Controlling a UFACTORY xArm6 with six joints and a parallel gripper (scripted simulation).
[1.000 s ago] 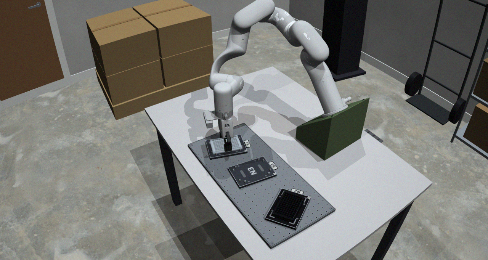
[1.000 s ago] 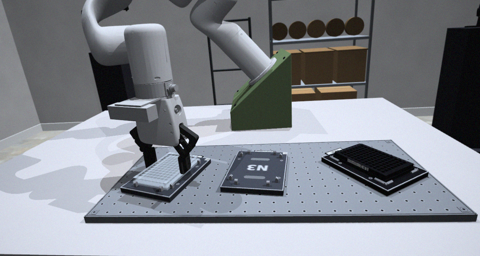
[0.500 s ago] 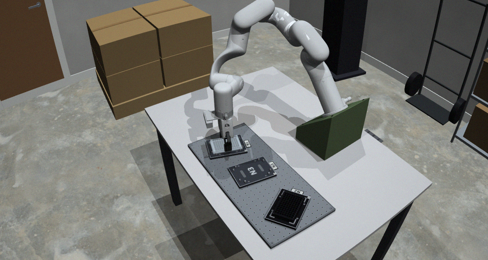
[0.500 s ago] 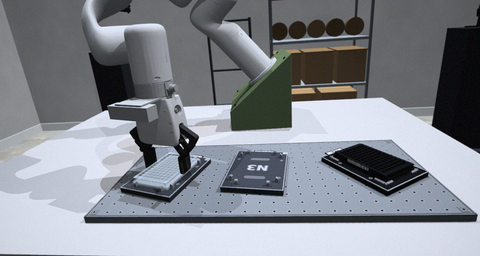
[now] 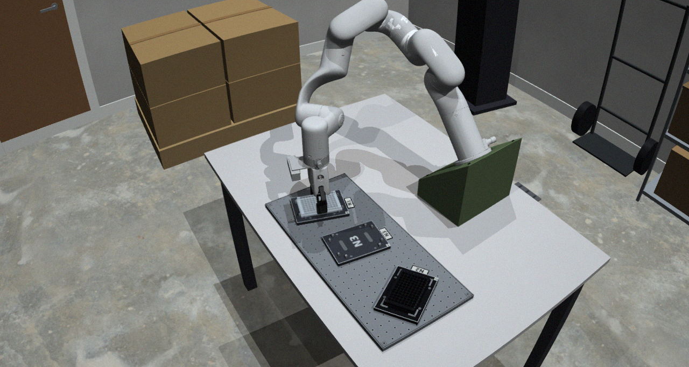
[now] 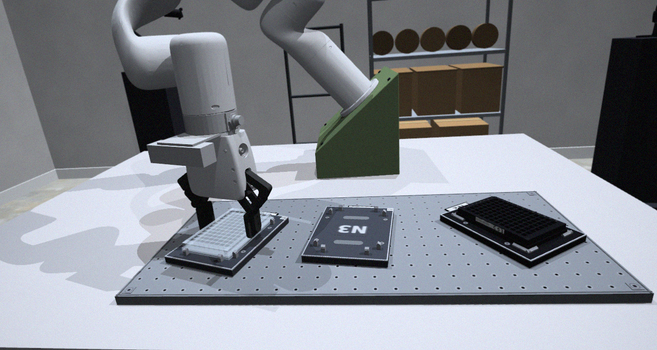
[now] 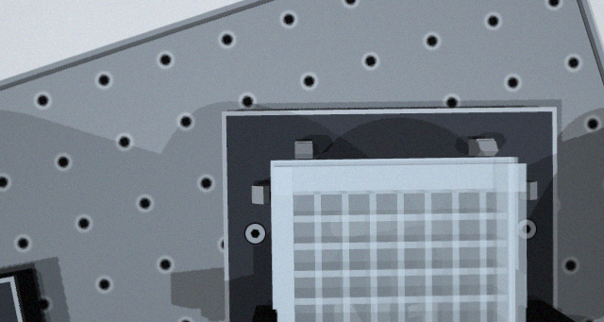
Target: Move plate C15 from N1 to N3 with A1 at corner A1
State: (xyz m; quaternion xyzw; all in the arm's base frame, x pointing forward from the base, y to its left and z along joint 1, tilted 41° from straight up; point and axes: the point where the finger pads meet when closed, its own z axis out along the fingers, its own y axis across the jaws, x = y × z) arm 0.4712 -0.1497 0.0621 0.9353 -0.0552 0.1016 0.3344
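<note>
Now: hand 2 cm above the nest N1. Round my hand: black plate C51: 7 cm behind, 43 cm to the left, 1 cm below; clear plate C15: 1 cm below; nest N3: 3 cm behind, 19 cm to the left, 2 cm below.
</note>
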